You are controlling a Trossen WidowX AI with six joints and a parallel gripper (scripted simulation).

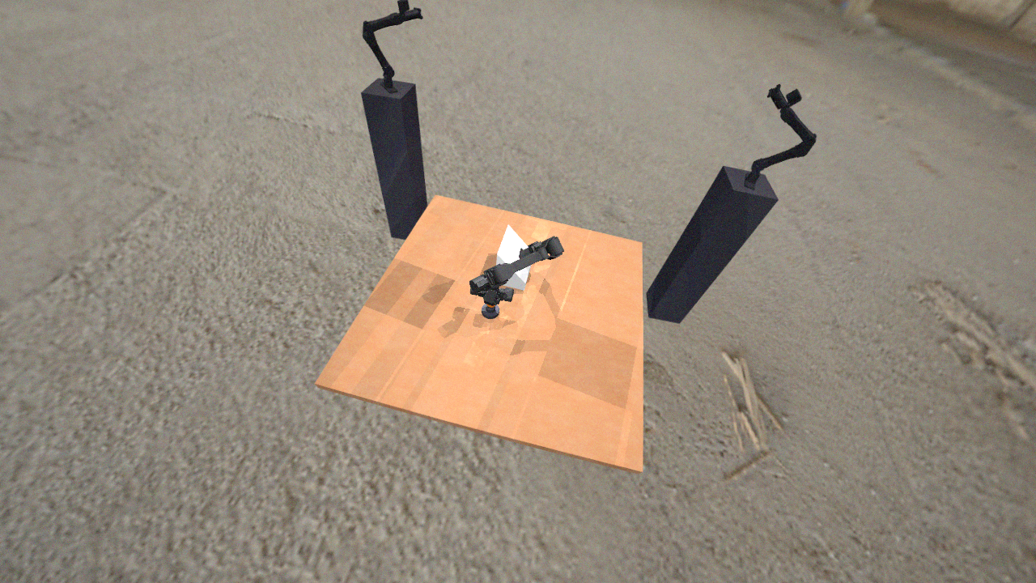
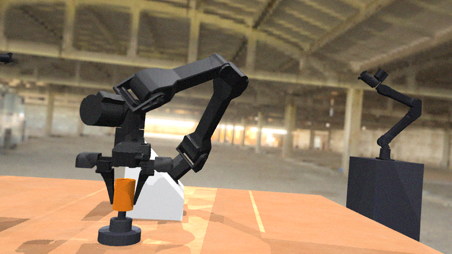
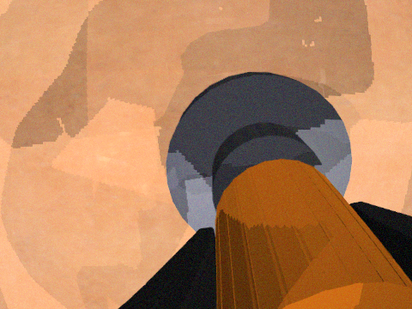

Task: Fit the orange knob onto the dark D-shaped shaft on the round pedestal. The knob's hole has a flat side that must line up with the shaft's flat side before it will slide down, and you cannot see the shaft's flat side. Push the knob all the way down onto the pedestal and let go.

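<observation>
My gripper tip is 2 cm below the knob. From my gripper tip the other things lie so: pedestal (4 cm below).
</observation>
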